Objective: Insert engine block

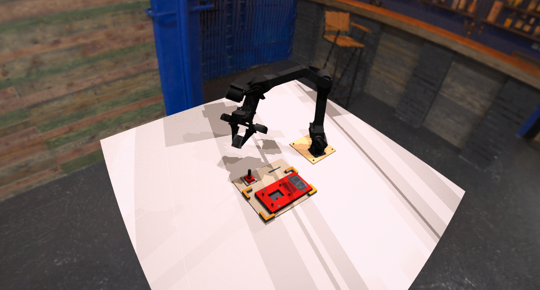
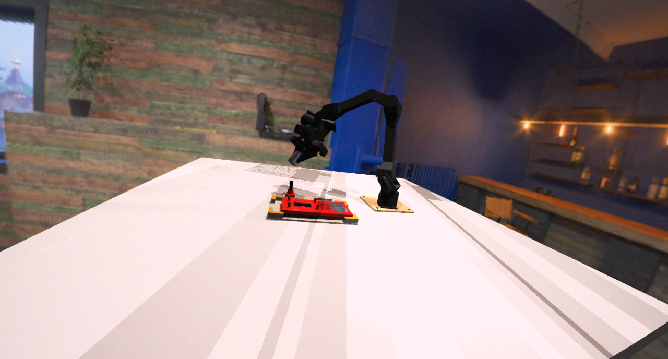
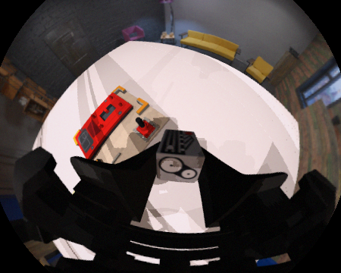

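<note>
My gripper tip is now 1 cm past the black upright peg, 10 cm to the right of it and 8 cm above it. The rest, counted from my gripper tip: grey finned engine block 1 cm behind, 1 cm above.
</note>
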